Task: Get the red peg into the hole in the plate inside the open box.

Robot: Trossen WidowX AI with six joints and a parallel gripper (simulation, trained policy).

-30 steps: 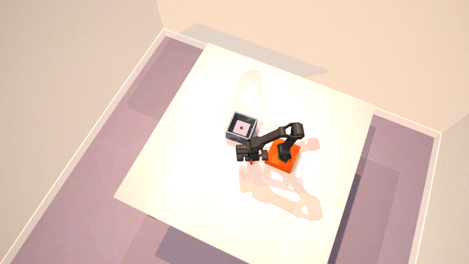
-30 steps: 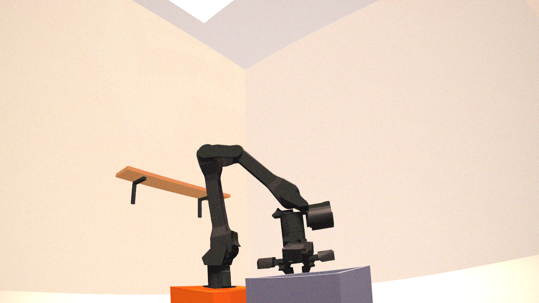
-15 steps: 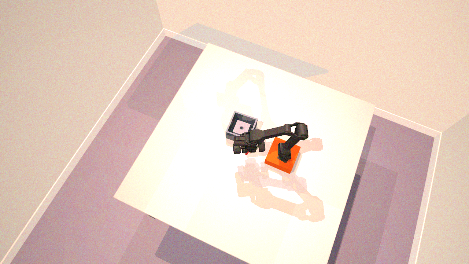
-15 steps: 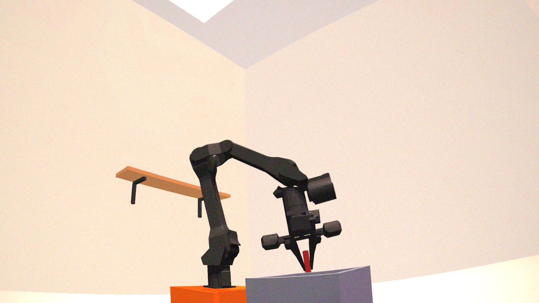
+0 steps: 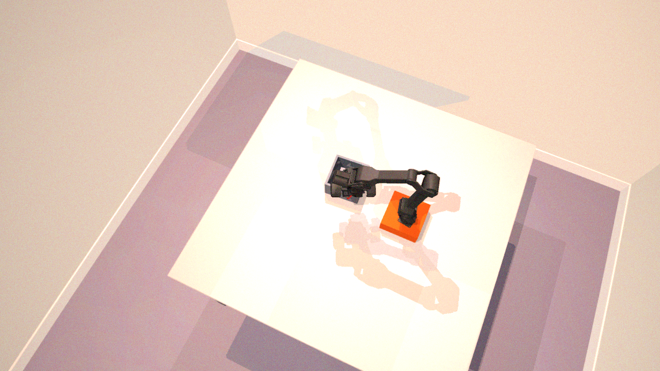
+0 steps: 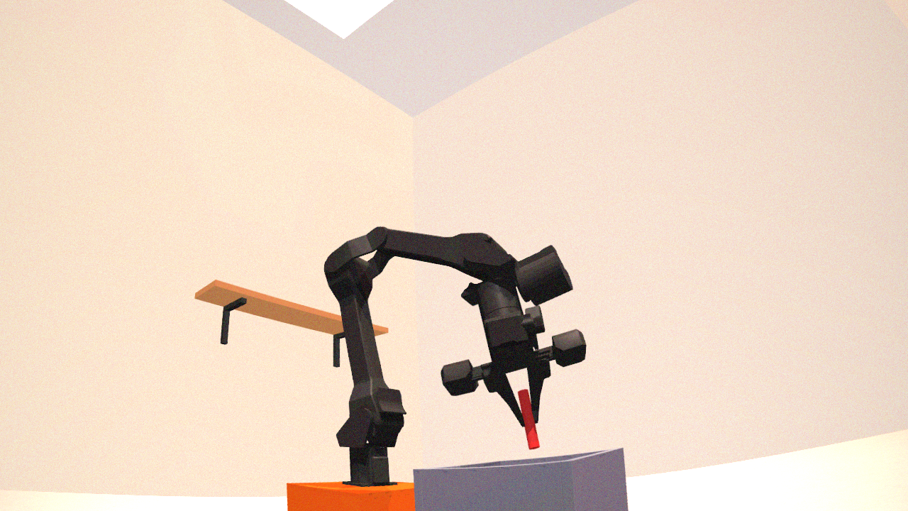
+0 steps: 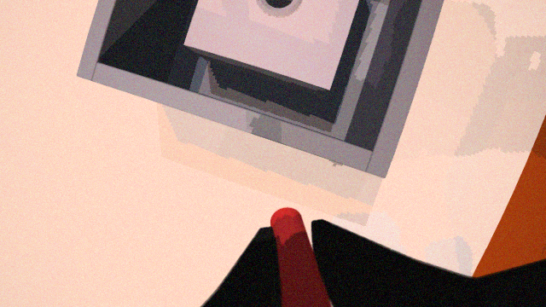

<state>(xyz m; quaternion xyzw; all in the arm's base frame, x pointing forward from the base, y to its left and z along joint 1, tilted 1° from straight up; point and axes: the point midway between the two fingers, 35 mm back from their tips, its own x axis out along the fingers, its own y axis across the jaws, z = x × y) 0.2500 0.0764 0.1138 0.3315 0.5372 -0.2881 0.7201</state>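
The pale plate is 10 cm below my gripper tip, 9 cm to the right of it and 7 cm ahead of it. Also, from my gripper tip: red peg: 1 cm to the left, 1 cm behind, 1 cm above; then grey box: 11 cm below, 9 cm to the right, 7 cm ahead.
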